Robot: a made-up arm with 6 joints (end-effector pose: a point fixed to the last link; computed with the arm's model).
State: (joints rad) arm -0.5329 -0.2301 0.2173 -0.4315 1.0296 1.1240
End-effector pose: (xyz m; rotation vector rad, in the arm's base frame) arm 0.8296 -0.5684 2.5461 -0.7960 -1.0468 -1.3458
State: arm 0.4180 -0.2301 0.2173 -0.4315 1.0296 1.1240
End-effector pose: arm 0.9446 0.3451 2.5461 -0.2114 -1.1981 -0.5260
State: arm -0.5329 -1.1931 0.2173 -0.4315 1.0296 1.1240
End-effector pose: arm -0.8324 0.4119 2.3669 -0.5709 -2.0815 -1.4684
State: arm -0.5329 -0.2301 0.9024 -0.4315 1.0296 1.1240
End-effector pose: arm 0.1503 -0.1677 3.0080 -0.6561 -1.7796 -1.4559
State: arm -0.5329 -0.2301 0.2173 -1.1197 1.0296 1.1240
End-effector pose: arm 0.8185 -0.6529 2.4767 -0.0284 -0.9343 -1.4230
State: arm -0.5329 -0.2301 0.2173 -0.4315 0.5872 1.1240
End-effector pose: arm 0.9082 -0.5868 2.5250 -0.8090 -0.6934 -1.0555
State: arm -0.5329 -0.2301 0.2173 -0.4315 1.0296 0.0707
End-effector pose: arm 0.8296 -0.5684 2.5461 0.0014 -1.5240 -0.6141
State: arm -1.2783 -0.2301 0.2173 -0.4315 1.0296 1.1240
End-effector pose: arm 0.2241 -0.9804 2.5461 -1.2557 -0.7665 -1.9610
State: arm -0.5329 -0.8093 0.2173 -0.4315 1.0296 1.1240
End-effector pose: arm -0.1946 0.0357 2.6646 -0.6839 -1.6652 -1.4458
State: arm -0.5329 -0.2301 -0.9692 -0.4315 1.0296 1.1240
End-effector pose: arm 0.9672 -0.6495 1.0333 -0.8453 0.1610 -0.9479
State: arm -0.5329 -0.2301 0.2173 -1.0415 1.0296 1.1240
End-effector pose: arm 0.8173 -0.6452 2.4869 -0.1151 -0.9511 -1.4206
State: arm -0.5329 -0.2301 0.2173 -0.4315 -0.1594 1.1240
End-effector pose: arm 1.0056 -0.5785 2.4268 -0.7695 -0.1188 -0.5483
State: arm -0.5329 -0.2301 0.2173 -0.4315 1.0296 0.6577
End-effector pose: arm 0.8296 -0.5684 2.5461 -0.4459 -1.2959 -1.0405
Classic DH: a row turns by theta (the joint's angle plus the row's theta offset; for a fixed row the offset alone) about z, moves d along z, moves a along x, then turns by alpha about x. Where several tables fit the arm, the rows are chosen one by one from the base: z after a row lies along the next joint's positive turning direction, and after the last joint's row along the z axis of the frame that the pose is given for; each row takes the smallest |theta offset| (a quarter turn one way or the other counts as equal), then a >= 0, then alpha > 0; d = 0 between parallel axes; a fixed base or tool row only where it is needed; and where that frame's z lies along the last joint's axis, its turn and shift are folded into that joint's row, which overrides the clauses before.
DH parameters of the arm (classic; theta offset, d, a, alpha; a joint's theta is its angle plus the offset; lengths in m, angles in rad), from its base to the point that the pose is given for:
joint 1: 0 0.61 0.21 -1.5708
joint 2: -1.5708 0 1.09 3.1416
joint 3: 0 0 0.19 -1.5708
joint 4: 0 -1.22 0 1.5708
joint 5: 0 0 0 -1.5708
joint 6: 1.5708 -0.19 0 1.5708
tool (fixed): -1.5708 0 0 0

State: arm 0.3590 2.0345 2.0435 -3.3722 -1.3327 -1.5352
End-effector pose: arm 2.3052 0.8200 0.5036 -0.9446 -1.0324 -0.8460
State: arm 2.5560 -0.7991 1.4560 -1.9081 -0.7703 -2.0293
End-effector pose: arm 1.2726 -0.9938 2.2733 0.7934 -1.1478 -0.8922
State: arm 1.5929 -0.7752 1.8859 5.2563 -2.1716 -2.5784
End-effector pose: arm -0.0989 -1.5924 1.8063 0.8782 1.9138 1.7468
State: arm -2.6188 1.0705 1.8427 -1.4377 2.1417 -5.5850
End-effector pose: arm -1.6556 -0.7712 2.0637 1.0016 1.3664 0.9747
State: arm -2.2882 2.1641 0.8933 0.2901 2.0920 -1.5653
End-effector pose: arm -1.1338 -1.3712 -0.9717 0.2466 -1.5405 -0.9658
